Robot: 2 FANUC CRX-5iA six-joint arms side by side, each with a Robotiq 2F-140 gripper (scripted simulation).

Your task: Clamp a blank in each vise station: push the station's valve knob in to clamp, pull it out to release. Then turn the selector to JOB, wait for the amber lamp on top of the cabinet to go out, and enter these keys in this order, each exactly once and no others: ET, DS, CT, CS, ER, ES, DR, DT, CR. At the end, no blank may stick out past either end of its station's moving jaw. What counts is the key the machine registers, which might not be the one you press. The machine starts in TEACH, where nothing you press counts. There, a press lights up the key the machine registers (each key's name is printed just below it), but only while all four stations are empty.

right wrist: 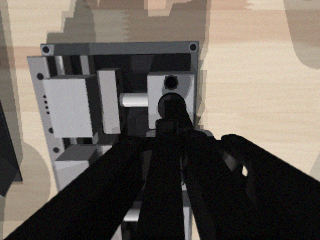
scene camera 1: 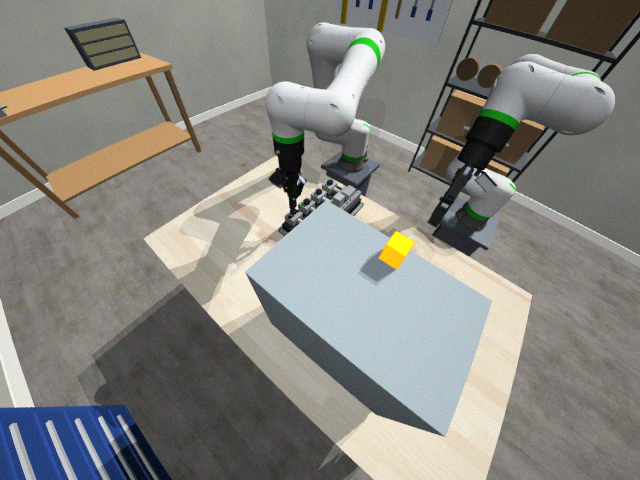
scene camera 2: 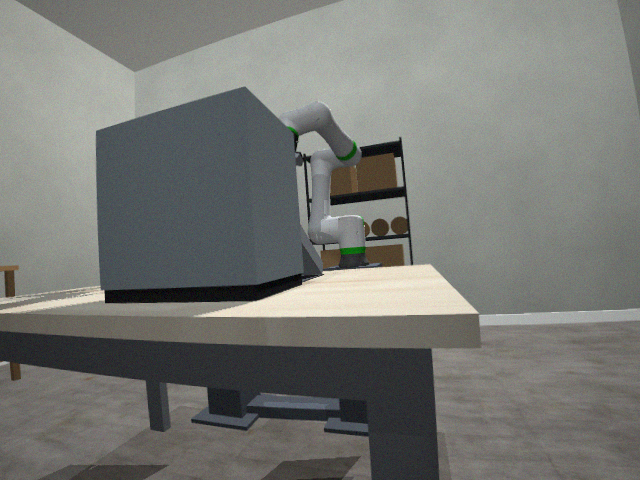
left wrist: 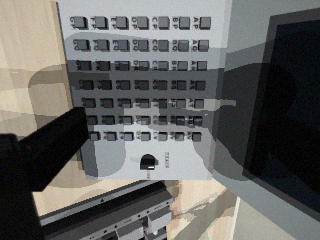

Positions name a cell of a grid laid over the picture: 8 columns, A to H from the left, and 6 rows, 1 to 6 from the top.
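The left gripper (scene camera 1: F3) and the right gripper (scene camera 1: D3) share one view. The left gripper appears again at (left wrist: E4). Along with the right gripper (right wrist: E3), the right wrist view shows a grey blank (right wrist: B3), a grey blank (right wrist: B4) and a moving jaw (right wrist: C3).
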